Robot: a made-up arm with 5 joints.
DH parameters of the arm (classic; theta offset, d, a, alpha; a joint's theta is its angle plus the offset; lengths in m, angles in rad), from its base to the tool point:
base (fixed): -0.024 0 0.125 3.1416
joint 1: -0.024 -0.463 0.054 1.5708
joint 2: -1.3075 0 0.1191 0
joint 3: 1.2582 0 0.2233 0
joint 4: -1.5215 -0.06 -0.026 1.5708
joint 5: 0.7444 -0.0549 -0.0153 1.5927
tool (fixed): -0.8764 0.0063 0 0
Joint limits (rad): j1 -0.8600..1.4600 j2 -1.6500..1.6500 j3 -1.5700..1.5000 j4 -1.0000..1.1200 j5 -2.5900..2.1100
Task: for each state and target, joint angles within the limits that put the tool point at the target. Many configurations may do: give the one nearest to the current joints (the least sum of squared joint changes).
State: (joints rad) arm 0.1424 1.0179 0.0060 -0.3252 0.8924
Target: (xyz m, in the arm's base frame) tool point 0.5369 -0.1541 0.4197
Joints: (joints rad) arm 0.1796 0.9288 -0.5556 -0.4251 0.8629
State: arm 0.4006 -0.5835 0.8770 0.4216 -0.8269
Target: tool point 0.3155 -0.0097 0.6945
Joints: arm -0.3072 -1.1225 0.3248 0.3428 -0.8910
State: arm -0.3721 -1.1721 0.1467 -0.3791 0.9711
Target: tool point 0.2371 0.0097 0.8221
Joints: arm -0.8293 -0.8850 -0.2546 -0.4332 0.9853
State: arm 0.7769 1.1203 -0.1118 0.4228 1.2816
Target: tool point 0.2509 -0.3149 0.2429
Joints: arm 0.9746 1.2714 -0.3673 0.2616 1.2852
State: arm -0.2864 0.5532 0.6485 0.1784 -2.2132
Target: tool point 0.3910 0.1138 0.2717
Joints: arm -0.5703 0.7997 0.2246 -0.0578 -2.2277
